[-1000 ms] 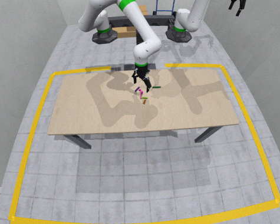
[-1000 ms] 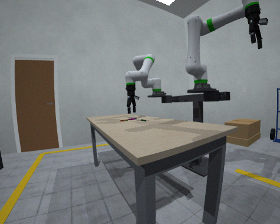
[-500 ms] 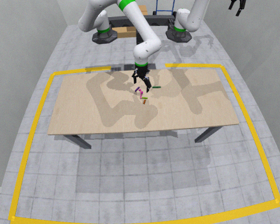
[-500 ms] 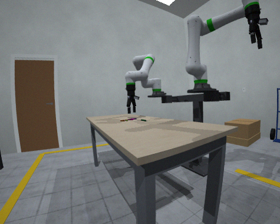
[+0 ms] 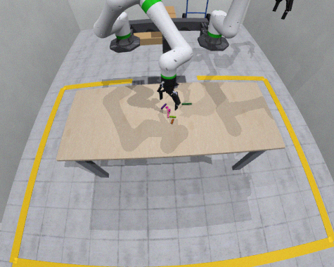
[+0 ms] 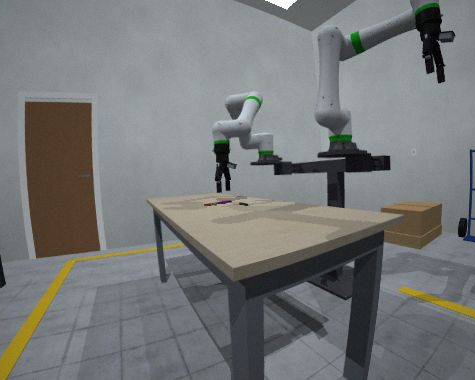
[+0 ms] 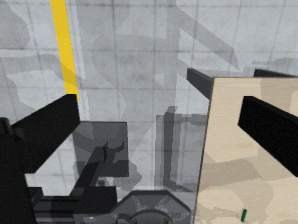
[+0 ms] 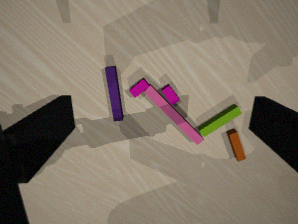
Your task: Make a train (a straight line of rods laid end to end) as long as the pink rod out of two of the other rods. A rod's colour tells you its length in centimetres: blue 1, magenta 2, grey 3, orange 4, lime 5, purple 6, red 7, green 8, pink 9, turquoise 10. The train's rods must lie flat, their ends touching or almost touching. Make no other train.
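Right now my right hand is 3 cm short of the pink rod, 1 cm to the left of it and 7 cm above it. The rest, counted from my right hand: orange rod 11 cm ahead, 3 cm to the left, 7 cm below; then purple rod 3 cm behind, 4 cm to the right, 7 cm below; then lime rod 7 cm ahead, 3 cm to the left, 7 cm below.
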